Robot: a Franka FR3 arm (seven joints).
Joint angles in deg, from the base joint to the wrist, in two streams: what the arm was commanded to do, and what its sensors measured. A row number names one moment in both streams.
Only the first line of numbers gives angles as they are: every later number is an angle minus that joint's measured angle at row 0.
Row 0, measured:
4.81, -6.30, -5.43, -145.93, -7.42, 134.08, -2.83
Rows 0 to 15, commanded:
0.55, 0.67, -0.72, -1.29, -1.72, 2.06, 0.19
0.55, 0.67, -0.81, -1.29, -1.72, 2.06, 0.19
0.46, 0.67, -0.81, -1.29, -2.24, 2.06, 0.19
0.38, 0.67, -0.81, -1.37, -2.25, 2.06, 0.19
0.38, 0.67, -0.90, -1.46, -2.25, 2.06, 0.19
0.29, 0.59, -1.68, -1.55, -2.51, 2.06, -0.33
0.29, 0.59, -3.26, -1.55, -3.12, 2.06, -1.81
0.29, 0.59, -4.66, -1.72, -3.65, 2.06, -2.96
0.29, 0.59, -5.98, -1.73, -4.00, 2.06, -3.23
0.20, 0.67, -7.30, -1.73, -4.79, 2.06, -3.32
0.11, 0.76, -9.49, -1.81, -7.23, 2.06, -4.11
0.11, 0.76, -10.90, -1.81, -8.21, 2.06, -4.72
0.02, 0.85, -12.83, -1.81, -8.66, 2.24, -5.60
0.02, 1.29, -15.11, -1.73, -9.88, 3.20, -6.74
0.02, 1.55, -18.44, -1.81, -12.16, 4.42, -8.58
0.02, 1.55, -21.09, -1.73, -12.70, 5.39, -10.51
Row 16, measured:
0.13, 0.28, -15.23, -0.16, -10.14, 1.94, -6.62
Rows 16 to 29, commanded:
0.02, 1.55, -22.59, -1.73, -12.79, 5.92, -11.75
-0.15, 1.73, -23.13, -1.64, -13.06, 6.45, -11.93
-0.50, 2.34, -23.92, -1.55, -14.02, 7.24, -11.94
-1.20, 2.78, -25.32, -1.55, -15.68, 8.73, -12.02
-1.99, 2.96, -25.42, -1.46, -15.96, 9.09, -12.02
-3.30, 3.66, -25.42, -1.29, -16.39, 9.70, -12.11
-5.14, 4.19, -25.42, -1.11, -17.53, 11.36, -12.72
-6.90, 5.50, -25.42, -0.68, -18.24, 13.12, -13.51
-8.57, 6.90, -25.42, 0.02, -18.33, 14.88, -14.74
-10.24, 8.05, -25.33, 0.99, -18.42, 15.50, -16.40
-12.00, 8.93, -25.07, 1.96, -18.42, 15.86, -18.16
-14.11, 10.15, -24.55, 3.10, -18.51, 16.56, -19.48
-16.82, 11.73, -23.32, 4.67, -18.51, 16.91, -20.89
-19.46, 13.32, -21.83, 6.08, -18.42, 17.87, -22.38
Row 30, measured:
-13.09, 6.04, -24.57, 2.77, -17.44, 14.60, -19.21
